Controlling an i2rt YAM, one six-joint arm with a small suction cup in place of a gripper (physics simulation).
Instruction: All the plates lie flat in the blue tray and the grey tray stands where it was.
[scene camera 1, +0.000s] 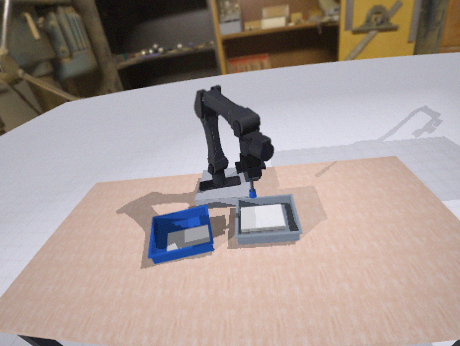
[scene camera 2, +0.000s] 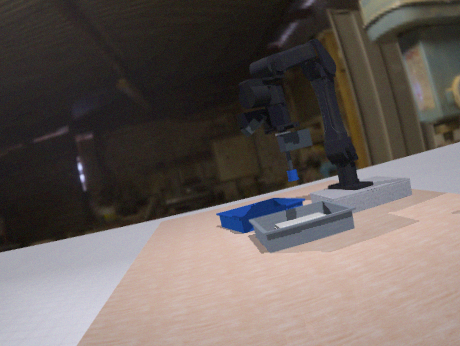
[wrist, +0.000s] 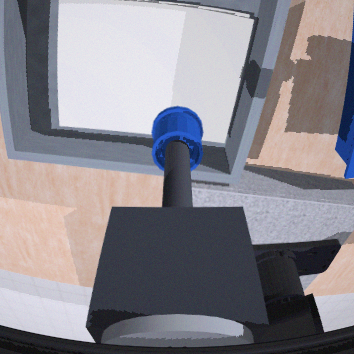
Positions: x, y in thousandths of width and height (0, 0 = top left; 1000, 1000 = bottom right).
Labels:
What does my suction cup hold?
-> Nothing.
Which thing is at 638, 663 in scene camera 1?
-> A grey tray.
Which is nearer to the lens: the grey tray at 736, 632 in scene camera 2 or the blue tray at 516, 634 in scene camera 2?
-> The grey tray.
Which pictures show the grey tray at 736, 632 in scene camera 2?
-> Scene camera 1, scene camera 2 and the wrist view: all of them.

